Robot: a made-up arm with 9 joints.
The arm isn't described. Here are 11 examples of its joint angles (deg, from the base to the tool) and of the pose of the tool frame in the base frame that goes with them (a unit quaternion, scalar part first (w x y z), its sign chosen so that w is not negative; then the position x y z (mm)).
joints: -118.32 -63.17 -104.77 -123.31 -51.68 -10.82 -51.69 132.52 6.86
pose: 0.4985 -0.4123 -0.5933 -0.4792 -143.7 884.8 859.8
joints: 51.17 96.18 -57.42 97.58 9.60 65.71 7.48 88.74 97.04
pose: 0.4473 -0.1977 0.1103 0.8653 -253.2 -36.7 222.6
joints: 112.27 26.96 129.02 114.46 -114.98 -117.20 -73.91 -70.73 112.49
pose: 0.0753 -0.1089 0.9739 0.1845 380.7 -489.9 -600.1
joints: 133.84 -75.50 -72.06 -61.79 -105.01 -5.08 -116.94 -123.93 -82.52
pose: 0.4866 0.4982 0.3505 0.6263 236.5 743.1 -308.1
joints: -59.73 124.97 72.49 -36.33 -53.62 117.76 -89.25 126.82 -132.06
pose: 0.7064 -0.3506 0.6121 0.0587 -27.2 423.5 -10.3
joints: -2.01 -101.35 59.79 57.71 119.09 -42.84 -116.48 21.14 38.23
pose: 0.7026 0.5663 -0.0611 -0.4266 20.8 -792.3 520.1
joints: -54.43 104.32 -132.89 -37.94 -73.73 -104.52 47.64 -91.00 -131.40
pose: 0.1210 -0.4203 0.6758 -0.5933 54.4 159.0 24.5
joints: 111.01 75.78 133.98 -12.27 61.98 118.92 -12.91 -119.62 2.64
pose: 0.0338 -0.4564 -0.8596 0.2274 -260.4 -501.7 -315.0
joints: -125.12 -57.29 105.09 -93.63 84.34 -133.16 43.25 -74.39 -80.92
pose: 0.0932 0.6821 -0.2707 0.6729 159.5 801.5 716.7
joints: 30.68 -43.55 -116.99 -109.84 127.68 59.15 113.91 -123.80 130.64
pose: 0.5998 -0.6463 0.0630 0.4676 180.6 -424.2 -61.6
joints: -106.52 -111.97 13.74 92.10 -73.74 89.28 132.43 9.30 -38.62
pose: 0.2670 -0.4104 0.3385 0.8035 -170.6 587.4 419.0
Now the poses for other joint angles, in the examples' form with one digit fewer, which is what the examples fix.
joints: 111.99 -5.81 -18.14 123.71 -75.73 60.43 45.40 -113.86 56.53
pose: 0.324 0.230 -0.917 -0.038 -3 -551 -424
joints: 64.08 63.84 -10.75 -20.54 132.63 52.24 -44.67 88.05 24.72
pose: 0.217 -0.872 0.400 -0.182 213 -63 193
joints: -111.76 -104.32 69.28 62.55 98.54 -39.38 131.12 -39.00 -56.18
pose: 0.162 0.635 -0.006 0.755 -78 814 882
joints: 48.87 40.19 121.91 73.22 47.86 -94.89 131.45 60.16 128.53
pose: 0.414 0.592 0.086 -0.686 185 -923 71
